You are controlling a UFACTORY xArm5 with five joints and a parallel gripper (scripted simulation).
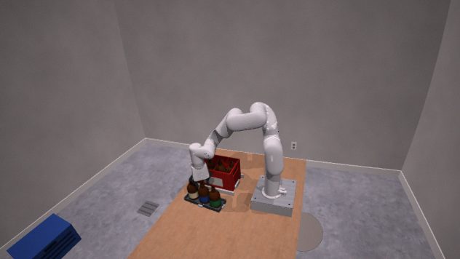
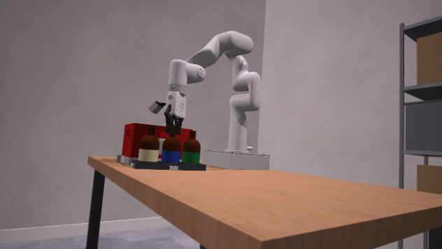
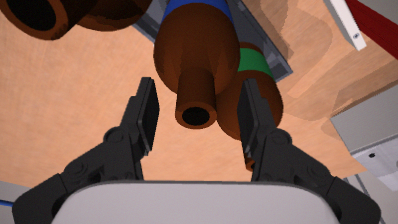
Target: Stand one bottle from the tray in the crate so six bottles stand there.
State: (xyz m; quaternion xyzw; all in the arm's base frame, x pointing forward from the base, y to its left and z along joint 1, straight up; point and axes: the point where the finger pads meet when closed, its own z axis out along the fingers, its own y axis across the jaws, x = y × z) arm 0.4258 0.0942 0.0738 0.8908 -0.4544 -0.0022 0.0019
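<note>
Right now my hand is 14 cm above the dark tray. Round my hand: red crate 21 cm to the right, 7 cm below, 2 cm behind.
</note>
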